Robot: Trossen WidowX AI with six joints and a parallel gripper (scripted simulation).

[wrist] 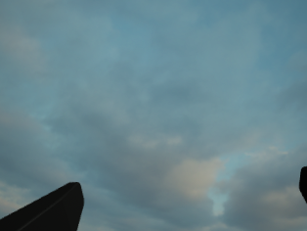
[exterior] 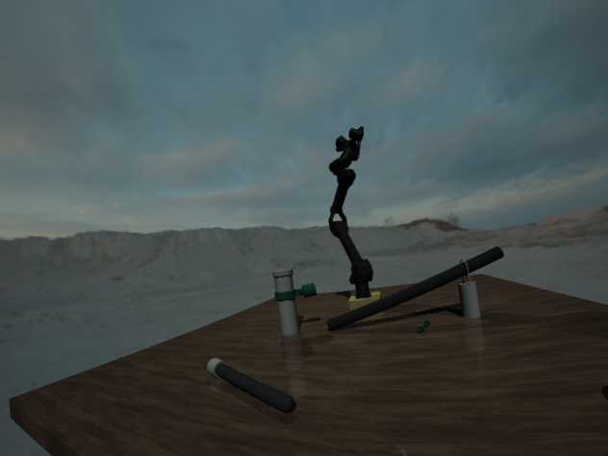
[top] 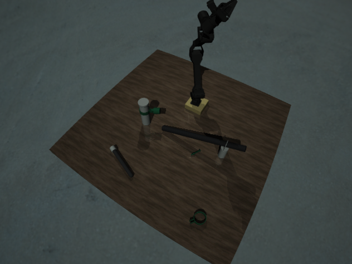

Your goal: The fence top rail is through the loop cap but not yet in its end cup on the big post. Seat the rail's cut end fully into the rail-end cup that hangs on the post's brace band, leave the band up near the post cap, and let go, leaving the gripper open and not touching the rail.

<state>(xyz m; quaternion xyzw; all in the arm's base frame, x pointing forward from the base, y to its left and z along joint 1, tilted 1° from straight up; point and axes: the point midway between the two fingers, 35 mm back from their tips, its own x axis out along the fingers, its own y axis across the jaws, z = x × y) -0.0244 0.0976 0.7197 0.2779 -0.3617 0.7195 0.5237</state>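
Now: gripper tip 280 mm short of the green rail-end cup, 300 mm to the left of it and 660 mm above it. From my gripper tip the other things lie so: small green bolt 370 mm ahead, 40 mm to the left, 780 mm below; then small post 320 mm ahead, 180 mm to the left, 680 mm below.
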